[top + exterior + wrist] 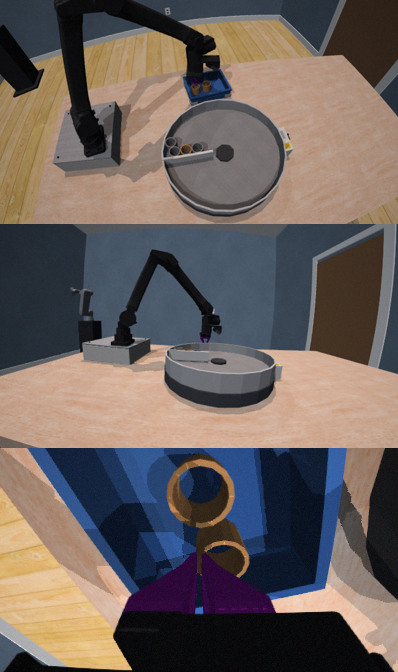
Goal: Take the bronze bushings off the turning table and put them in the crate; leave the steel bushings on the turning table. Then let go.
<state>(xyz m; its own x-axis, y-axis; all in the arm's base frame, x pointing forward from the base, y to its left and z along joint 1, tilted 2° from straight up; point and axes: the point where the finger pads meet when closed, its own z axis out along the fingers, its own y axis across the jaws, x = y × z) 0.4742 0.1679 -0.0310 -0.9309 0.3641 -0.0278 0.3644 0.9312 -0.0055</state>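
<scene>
My hand is 50 mm short of the blue crate, 20 mm to the left of it and 20 mm above it. Round my hand: turning table 370 mm to the right, 30 mm behind, 10 mm above.
</scene>
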